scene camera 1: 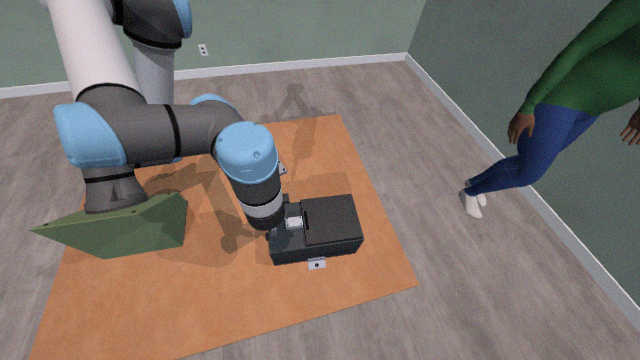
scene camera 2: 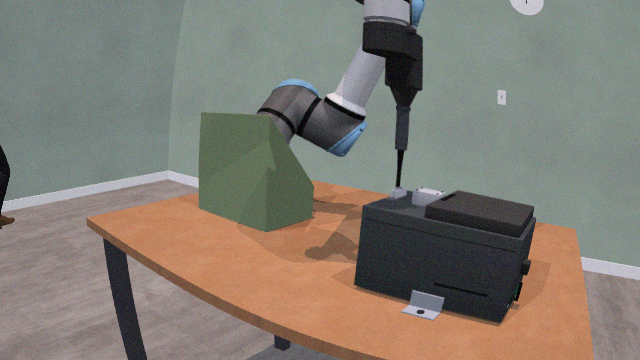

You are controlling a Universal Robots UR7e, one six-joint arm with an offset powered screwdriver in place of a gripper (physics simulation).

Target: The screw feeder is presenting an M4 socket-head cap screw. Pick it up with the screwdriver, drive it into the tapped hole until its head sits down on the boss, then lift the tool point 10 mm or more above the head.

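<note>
The dark screw feeder (scene camera 1: 320, 248) (scene camera 2: 430, 260) stands on the table. A small light pick-up block (scene camera 2: 398, 193) sits on its top at the near-arm end. My screwdriver (scene camera 2: 398, 186) points straight down in the scene camera 2 view, its thin bit ending at the top of that block, touching it or nearly so. In the scene camera 1 view my wrist hides the tool. The M4 screw cannot be made out, so I cannot tell whether the bit holds it. The tapped hole and boss cannot be made out in either view.
A green angular block (scene camera 1: 145, 232) (scene camera 2: 235, 170) stands on the orange-brown table (scene camera 1: 300, 310) (scene camera 2: 300, 300) beside the arm. A white raised piece (scene camera 1: 294, 222) (scene camera 2: 428, 195) and a dark lid (scene camera 1: 332, 220) (scene camera 2: 480, 210) rise from the feeder's top. A person (scene camera 1: 550, 135) is beyond the table.
</note>
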